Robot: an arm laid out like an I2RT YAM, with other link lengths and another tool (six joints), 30 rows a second.
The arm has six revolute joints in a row. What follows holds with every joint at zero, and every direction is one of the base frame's. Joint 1 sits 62.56 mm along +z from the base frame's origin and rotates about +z. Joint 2 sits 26.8 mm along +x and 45.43 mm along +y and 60.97 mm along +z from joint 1 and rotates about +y. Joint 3 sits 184.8 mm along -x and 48.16 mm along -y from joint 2 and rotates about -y. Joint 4 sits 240.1 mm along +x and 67.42 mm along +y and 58.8 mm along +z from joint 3 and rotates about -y. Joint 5 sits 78.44 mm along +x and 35.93 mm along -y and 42.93 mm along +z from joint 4 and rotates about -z. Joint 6 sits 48.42 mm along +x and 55.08 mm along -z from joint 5 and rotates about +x. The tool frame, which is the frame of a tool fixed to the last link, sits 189 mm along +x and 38 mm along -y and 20 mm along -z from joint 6; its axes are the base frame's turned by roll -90, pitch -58.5 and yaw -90 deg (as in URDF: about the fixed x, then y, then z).
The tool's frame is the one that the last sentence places.
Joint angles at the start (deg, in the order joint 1, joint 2, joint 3, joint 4, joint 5, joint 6): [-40.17 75.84 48.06 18.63 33.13 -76.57]
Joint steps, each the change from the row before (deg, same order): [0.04 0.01 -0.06 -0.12 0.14 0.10]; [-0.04 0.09 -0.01 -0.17 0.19 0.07]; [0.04 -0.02 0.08 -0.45 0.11 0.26]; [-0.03 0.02 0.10 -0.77 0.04 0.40]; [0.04 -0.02 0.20 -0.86 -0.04 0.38]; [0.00 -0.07 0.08 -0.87 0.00 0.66]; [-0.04 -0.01 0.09 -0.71 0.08 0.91]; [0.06 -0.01 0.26 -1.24 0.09 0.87]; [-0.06 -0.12 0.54 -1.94 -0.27 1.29]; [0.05 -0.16 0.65 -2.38 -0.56 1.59]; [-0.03 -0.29 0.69 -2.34 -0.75 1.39]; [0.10 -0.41 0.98 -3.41 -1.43 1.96]
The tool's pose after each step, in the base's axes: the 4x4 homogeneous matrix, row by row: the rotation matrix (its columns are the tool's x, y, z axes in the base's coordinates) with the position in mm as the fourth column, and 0 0 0 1 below. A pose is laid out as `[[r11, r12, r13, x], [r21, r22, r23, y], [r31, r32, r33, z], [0, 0, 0, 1]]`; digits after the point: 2 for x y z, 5 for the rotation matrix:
[[0.76114, -0.58636, 0.27721, 288.30], [0.13122, -0.27936, -0.95118, -406.74], [0.63518, 0.76035, -0.13569, 219.97], [0, 0, 0, 1]]
[[0.76344, -0.58539, 0.27289, 287.25], [0.12619, -0.27919, -0.95191, -407.13], [0.63343, 0.76116, -0.13927, 218.45], [0, 0, 0, 1]]
[[0.76403, -0.58548, 0.27107, 286.84], [0.12166, -0.28186, -0.95171, -406.97], [0.63361, 0.76011, -0.14411, 217.20], [0, 0, 0, 1]]
[[0.76597, -0.58411, 0.26853, 286.09], [0.11389, -0.28779, -0.95090, -407.07], [0.63271, 0.75894, -0.15391, 214.27], [0, 0, 0, 1]]
[[0.76729, -0.58239, 0.26850, 286.18], [0.10840, -0.29488, -0.94937, -406.77], [0.63207, 0.75755, -0.16312, 212.09], [0, 0, 0, 1]]
[[0.76666, -0.58396, 0.26689, 285.41], [0.09984, -0.30219, -0.94800, -406.52], [0.63425, 0.75344, -0.17338, 209.13], [0, 0, 0, 1]]
[[0.76283, -0.59049, 0.26345, 284.00], [0.08919, -0.30746, -0.94737, -406.64], [0.64041, 0.74619, -0.18187, 206.44], [0, 0, 0, 1]]
[[0.76234, -0.59242, 0.26051, 283.20], [0.07726, -0.31635, -0.94549, -406.19], [0.64254, 0.74092, -0.19540, 202.89], [0, 0, 0, 1]]
[[0.75925, -0.59639, 0.26049, 282.51], [0.06279, -0.33127, -0.94145, -405.88], [0.64776, 0.73115, -0.21407, 199.10], [0, 0, 0, 1]]
[[0.75462, -0.59993, 0.26579, 283.24], [0.04826, -0.35322, -0.93429, -404.53], [0.65439, 0.71786, -0.23759, 194.27], [0, 0, 0, 1]]
[[0.74982, -0.60267, 0.27305, 284.06], [0.03645, -0.37444, -0.92654, -403.18], [0.66064, 0.70469, -0.25879, 190.91], [0, 0, 0, 1]]
[[0.74293, -0.60311, 0.29038, 287.26], [0.02276, -0.41079, -0.91145, -399.79], [0.66899, 0.68375, -0.29146, 185.36], [0, 0, 0, 1]]

